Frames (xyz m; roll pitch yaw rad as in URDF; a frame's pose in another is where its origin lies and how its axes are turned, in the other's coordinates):
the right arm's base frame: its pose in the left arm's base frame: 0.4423 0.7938 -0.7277 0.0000 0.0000 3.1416
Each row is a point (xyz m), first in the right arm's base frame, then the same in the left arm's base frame.
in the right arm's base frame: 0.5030 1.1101 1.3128
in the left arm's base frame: -0.0607 -0.3163 0.5851
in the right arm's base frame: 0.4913 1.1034 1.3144
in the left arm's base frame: -0.0490 -0.3096 0.5867
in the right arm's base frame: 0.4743 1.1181 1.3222
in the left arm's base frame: -0.0320 -0.3243 0.5945
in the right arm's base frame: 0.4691 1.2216 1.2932
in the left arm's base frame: -0.0268 -0.4278 0.5655
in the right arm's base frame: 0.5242 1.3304 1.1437
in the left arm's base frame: -0.0819 -0.5366 0.4160
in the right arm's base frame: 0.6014 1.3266 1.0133
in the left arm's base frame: -0.1591 -0.5328 0.2856
